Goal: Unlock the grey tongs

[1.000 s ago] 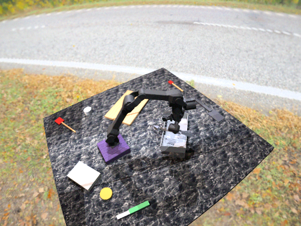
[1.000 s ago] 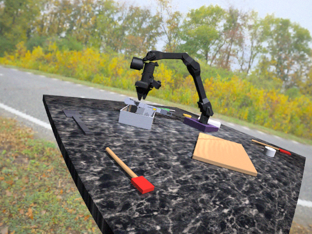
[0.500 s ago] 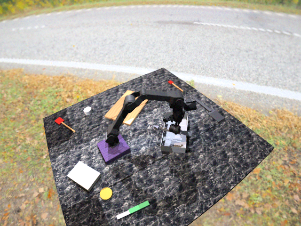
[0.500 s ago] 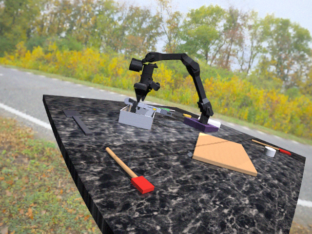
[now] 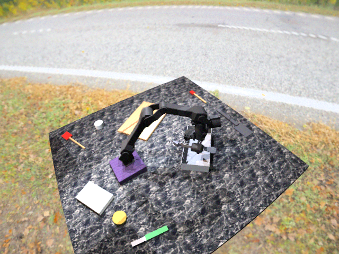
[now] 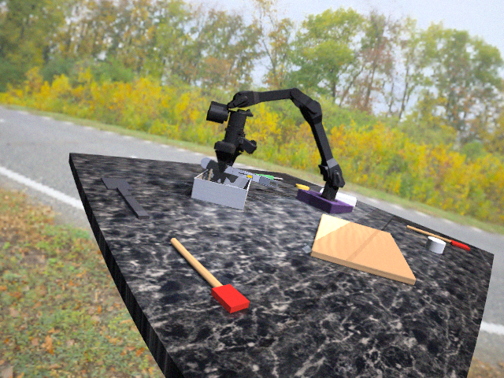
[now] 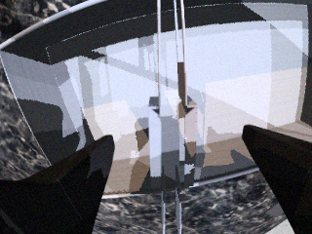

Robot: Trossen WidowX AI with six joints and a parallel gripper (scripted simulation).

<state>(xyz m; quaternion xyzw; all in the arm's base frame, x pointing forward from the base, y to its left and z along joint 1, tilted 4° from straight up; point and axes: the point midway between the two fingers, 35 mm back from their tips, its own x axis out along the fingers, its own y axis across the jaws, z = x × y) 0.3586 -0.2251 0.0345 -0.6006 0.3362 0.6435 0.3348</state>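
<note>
Right now my gripper tip is 20 mm short of the grey roasting tin, 30 mm to the right of it and 40 mm above it. From my gripper tip the other things lie so: black spatula 370 mm ahead, 30 mm to the left, 60 mm below; yellow disc 570 mm behind, 30 mm to the right, 60 mm below; wooden board 70 mm behind, 490 mm to the left, 60 mm below.
</note>
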